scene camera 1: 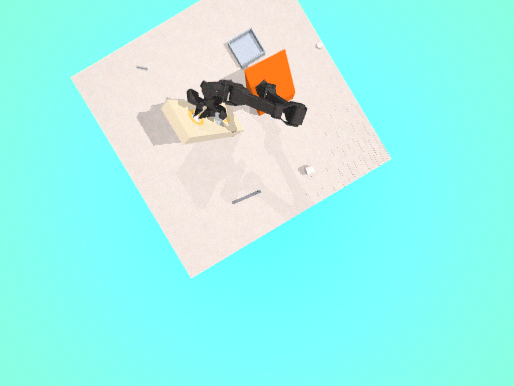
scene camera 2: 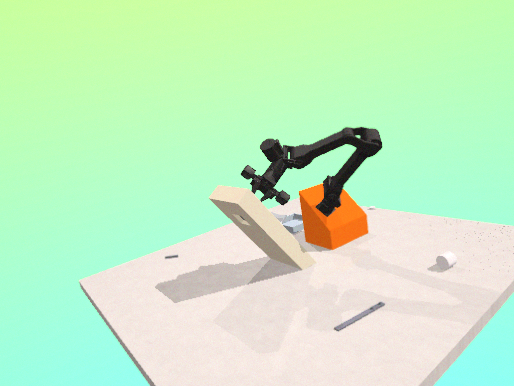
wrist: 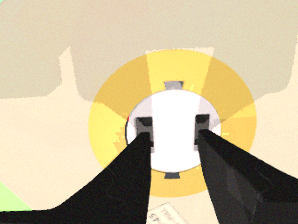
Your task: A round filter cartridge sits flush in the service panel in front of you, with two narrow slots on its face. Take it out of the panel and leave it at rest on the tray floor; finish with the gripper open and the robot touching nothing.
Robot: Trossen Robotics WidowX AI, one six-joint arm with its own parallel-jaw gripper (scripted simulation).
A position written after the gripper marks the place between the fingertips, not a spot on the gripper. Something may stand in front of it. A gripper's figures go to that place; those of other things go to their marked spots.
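Labels:
A white round cartridge (wrist: 173, 116) sits 10 cm from the lens, while a cream service panel (wrist: 77, 77) is 10 cm from the lens too. The gripper (wrist: 174, 139) is likewise 10 cm from the lens.

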